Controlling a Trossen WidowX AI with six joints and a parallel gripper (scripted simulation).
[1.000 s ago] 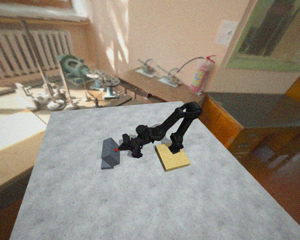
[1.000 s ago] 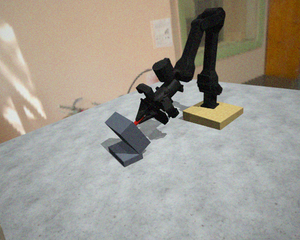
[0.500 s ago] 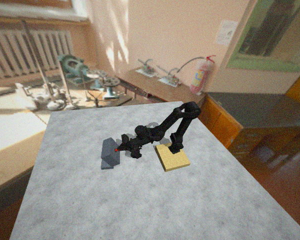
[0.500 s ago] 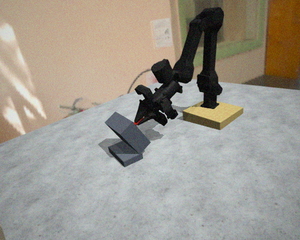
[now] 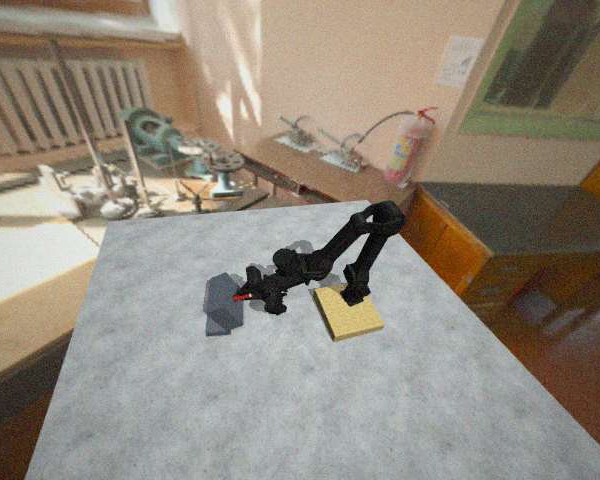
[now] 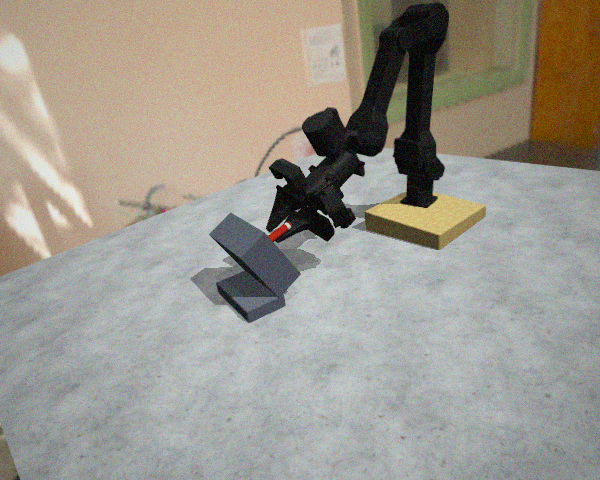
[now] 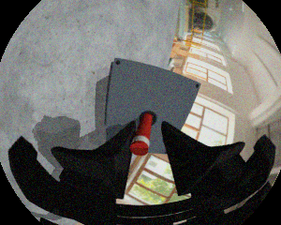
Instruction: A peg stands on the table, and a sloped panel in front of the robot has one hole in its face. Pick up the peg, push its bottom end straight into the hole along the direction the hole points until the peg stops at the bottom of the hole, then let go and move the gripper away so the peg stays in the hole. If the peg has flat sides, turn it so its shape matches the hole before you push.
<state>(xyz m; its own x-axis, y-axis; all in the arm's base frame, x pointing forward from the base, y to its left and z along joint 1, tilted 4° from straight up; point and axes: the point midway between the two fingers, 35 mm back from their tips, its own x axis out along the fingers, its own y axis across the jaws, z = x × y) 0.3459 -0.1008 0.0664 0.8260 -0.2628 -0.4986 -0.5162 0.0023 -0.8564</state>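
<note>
Right now the red round peg is 2 cm behind my gripper tip and 1 cm to the left of it. The rest, counted from my gripper tip: grey foot plate (9 cm below, 6 cm ahead, 2 cm to the right); then grey sloped panel (4 cm ahead, 2 cm below, 1 cm to the right).
</note>
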